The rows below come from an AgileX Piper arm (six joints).
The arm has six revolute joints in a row. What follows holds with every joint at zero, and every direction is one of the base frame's.
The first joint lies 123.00 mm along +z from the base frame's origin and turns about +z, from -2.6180 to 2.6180 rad.
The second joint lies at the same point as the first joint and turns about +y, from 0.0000 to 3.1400 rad.
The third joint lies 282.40 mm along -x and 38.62 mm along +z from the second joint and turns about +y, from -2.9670 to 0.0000 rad.
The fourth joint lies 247.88 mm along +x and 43.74 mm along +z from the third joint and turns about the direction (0.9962, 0, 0.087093), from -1.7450 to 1.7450 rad.
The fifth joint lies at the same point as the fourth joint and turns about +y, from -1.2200 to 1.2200 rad.
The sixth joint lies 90.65 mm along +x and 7.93 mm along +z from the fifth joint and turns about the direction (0.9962, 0, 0.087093), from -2.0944 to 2.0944 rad.
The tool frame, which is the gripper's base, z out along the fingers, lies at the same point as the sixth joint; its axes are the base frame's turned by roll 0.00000, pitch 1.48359 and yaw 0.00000 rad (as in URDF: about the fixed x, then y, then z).
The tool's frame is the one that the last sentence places.
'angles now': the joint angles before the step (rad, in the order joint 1, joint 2, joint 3, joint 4, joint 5, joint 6). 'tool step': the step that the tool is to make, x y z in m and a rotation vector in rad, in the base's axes. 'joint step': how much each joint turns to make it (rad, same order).
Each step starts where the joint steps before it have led.
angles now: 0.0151, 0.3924, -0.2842, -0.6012, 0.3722, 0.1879
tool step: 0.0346, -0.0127, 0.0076, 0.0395, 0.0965, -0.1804
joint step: -0.0013, 0.2474, -0.0901, -0.3292, 0.0784, 0.4219
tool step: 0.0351, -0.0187, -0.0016, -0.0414, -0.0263, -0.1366
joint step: -0.0868, 0.2154, -0.0376, -0.4850, -0.0260, 0.5047
